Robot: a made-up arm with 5 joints.
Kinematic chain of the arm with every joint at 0, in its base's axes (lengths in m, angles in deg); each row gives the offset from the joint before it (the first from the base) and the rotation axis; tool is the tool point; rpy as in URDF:
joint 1: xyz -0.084 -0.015 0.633 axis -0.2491 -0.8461 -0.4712
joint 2: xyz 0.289 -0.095 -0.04 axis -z
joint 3: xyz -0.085 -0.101 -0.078 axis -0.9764 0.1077 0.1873
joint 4: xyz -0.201 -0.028 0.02 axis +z
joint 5: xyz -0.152 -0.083 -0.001 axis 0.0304 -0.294 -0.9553
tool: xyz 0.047 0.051 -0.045 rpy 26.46 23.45 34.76
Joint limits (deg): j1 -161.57..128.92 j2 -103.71..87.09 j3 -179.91..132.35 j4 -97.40..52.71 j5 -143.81..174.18
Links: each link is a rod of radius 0.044 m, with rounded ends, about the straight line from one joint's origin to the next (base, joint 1, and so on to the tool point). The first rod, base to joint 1, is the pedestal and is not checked.
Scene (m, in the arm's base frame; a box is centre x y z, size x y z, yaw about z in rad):
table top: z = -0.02
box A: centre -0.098 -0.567 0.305 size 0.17 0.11 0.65 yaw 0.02
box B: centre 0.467 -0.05 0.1 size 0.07 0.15 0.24 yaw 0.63
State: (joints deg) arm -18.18 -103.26 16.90 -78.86 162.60
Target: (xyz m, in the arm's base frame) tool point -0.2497 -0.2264 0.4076
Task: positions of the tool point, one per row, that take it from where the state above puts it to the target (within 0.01 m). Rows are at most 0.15 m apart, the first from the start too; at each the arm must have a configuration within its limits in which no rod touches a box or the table.
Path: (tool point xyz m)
1: 0.2268 -0.5013 0.3621
2: 0.1225 -0.4781 0.4014
3: 0.0480 -0.4353 0.4600
4: 0.0077 -0.3804 0.5237
5: -0.0014 -0.3221 0.5793
6: -0.0622 -0.3262 0.5919
7: -0.1128 -0.3277 0.5794
8: -0.1454 -0.3327 0.5518
9: -0.1592 -0.3464 0.5212
10: -0.1602 -0.3710 0.4992
11: -0.2154 -0.3342 0.4809
12: -0.2469 -0.2836 0.4476
13: -0.2497 -0.2264 0.4076

